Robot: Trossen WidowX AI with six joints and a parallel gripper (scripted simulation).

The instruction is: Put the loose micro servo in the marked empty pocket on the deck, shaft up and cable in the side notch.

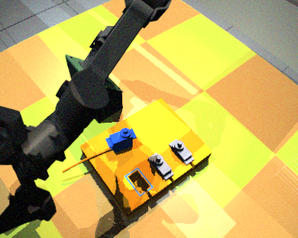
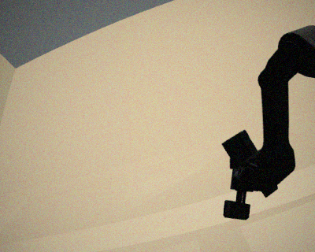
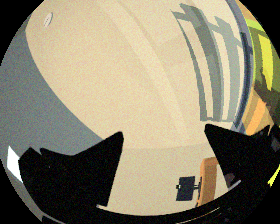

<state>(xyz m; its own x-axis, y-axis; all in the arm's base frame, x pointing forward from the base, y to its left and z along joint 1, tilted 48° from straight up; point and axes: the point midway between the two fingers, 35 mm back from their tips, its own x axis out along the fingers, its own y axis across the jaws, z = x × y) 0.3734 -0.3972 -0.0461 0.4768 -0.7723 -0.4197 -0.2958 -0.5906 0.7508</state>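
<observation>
The orange deck lies 42 cm below my gripper tip, 35 cm to the left of it and 15 cm behind it.
</observation>
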